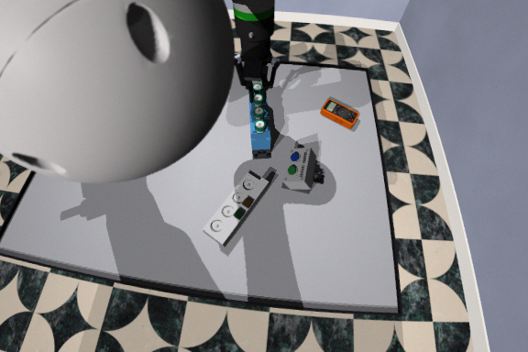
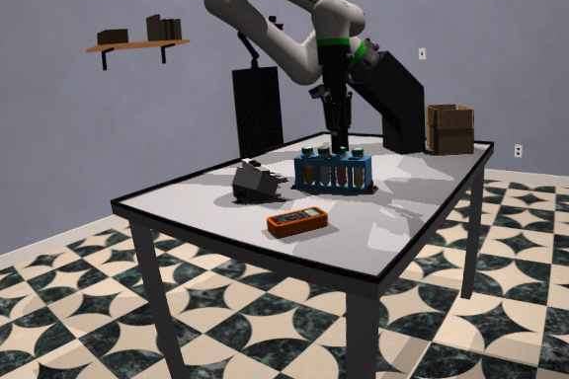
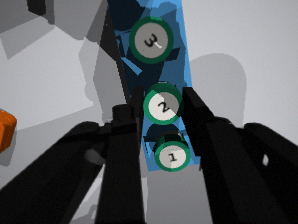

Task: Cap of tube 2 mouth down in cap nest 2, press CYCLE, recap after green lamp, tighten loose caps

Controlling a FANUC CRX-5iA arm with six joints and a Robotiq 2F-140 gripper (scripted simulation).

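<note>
Now: hand 30 mm above the cap. The rest, counted from my hand: green ready key: 240 mm to the right, 90 mm ahead, 80 mm below; blue cycle key: 190 mm to the right, 100 mm ahead, 80 mm below; key housing: 220 mm to the right, 110 mm ahead, 90 mm below.
</note>
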